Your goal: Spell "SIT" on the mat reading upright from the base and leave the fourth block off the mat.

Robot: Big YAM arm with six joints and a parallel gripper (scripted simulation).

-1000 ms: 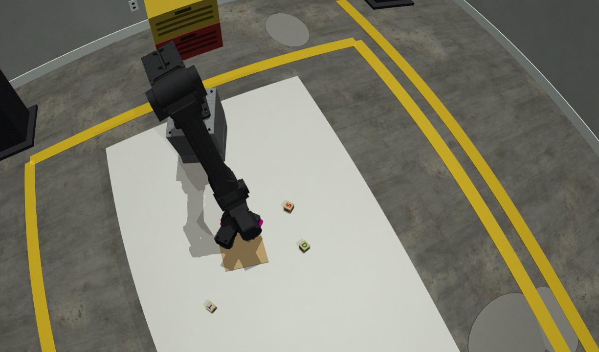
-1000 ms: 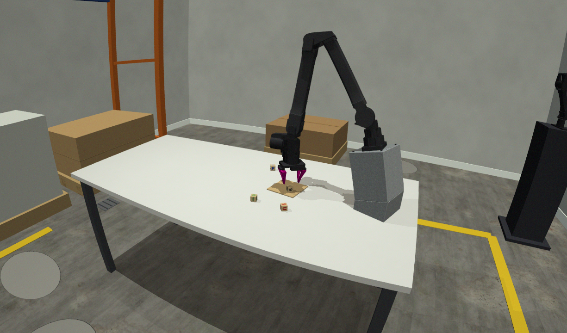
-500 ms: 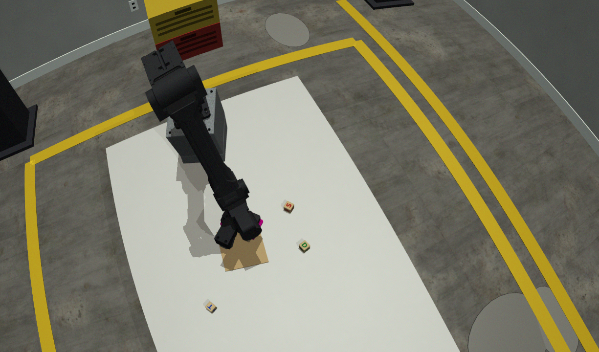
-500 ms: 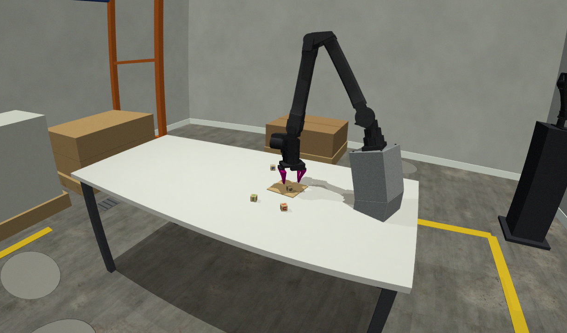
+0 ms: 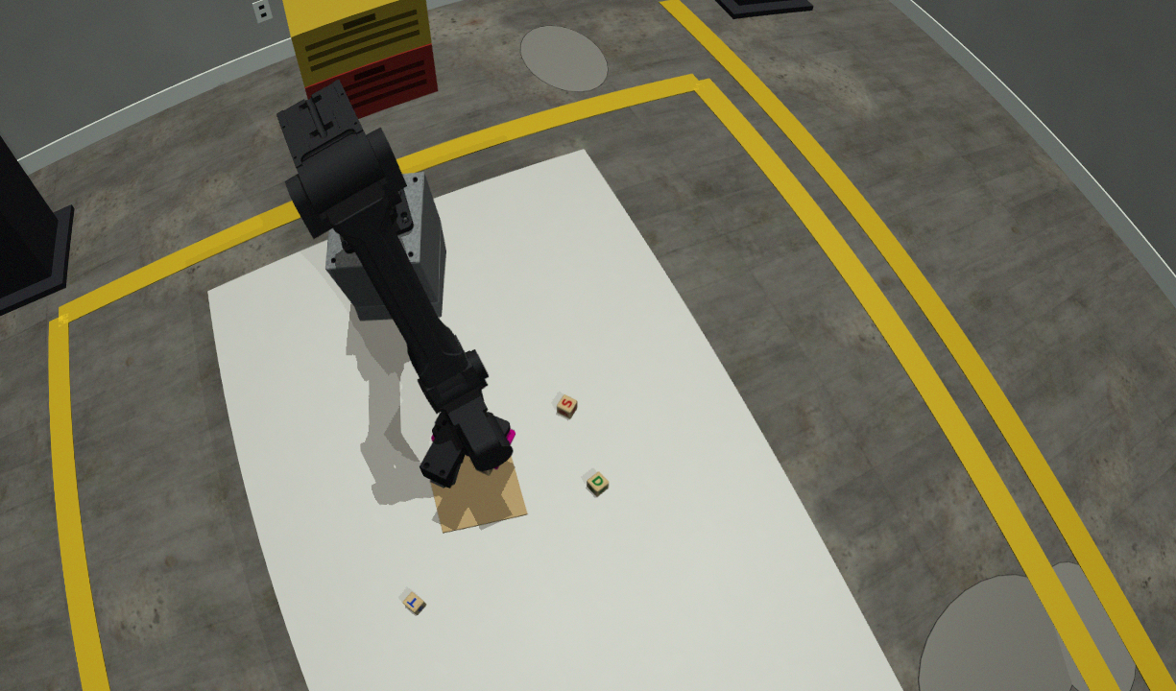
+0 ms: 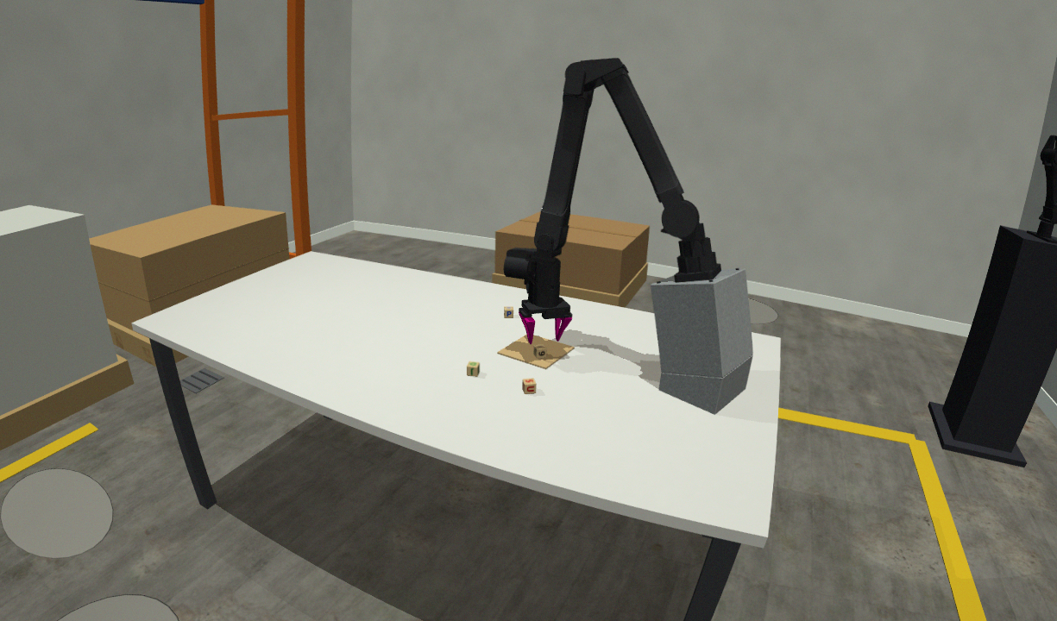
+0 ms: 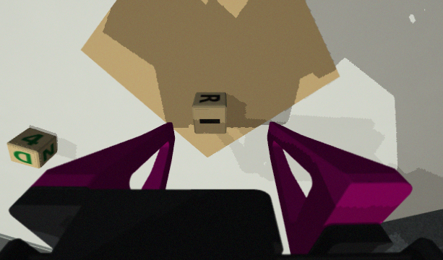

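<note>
The I block is 10 mm ahead of my hand, 10 mm to the left of it and 30 mm below it. The rest, counted from my hand: S block 50 mm behind, 170 mm to the left, 40 mm below; D block 100 mm ahead, 160 mm to the left, 40 mm below; tan mat 30 mm ahead, 20 mm to the right, 50 mm below.
</note>
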